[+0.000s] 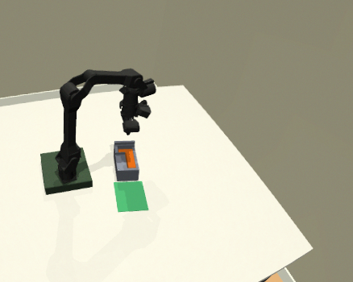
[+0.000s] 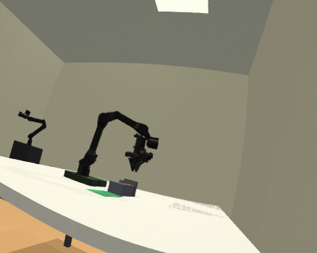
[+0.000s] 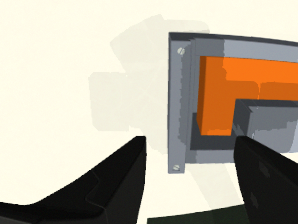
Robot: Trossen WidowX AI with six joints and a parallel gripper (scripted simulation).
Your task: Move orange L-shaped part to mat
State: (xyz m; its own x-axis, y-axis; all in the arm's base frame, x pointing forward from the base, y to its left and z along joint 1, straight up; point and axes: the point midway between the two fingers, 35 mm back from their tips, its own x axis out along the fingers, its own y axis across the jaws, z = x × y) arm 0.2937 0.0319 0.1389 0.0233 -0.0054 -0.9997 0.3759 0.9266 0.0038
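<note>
My gripper tip is 90 mm above the orange L-shaped part, 50 mm to the left of it and 30 mm past it. Round my gripper tip: green mat: 200 mm to the right, 160 mm below, 90 mm behind.
</note>
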